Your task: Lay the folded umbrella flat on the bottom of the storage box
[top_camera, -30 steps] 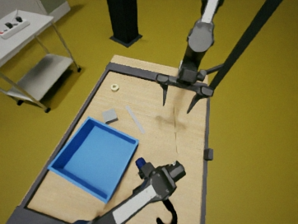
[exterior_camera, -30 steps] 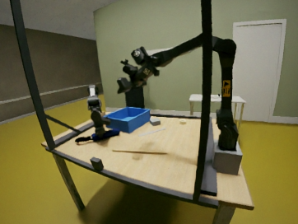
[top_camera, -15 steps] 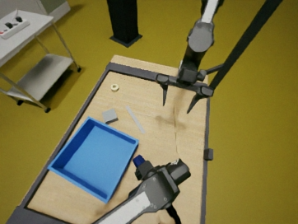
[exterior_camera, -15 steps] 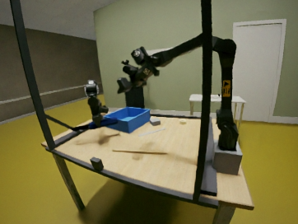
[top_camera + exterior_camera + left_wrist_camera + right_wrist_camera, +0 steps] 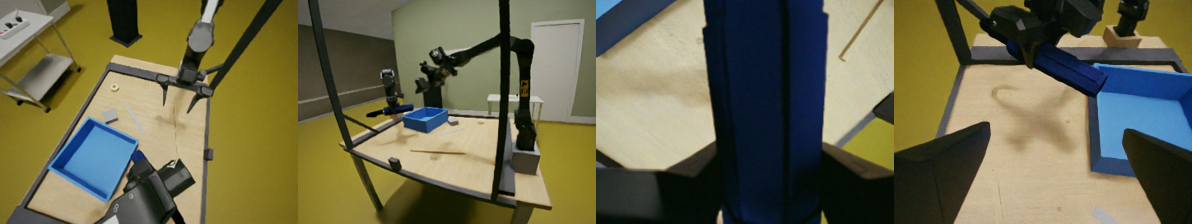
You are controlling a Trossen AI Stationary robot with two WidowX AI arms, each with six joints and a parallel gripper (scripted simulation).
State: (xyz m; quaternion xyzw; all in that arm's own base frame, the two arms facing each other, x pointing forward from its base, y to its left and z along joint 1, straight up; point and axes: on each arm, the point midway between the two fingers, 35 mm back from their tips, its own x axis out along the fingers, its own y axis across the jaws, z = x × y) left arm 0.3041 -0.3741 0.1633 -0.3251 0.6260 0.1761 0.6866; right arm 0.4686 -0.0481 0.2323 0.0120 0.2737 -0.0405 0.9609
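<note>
The blue storage box is 270 mm ahead of my left hand, 170 mm below it and 40 mm to the left of it. Round my left hand: folded umbrella: 20 mm to the left, 20 mm below, 10 mm behind; then grey strip: 270 mm ahead, 220 mm to the right, 210 mm below; then thin wooden stick: 320 mm to the right, 210 mm below, 50 mm ahead.
</note>
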